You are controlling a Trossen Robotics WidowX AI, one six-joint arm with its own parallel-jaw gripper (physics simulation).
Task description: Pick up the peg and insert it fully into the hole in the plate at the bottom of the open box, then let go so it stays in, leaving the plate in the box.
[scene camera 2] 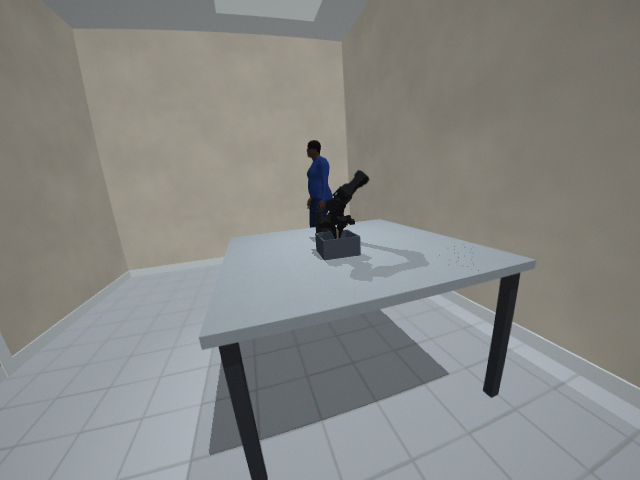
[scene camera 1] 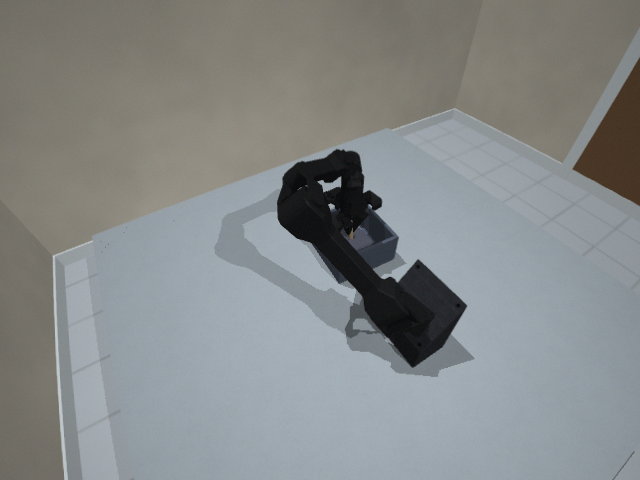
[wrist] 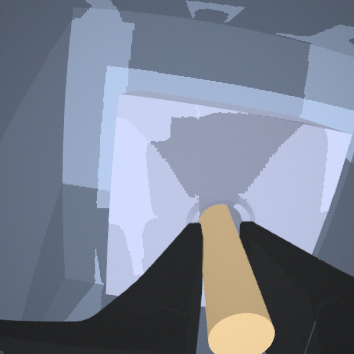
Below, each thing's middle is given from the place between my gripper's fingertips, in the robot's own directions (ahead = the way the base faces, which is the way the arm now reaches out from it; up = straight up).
My gripper is now 20 mm above the grey-blue box point(scene camera 1: 385, 240). The rest, counted from my hand: pale square plate point(wrist: 174, 156): 40 mm below.
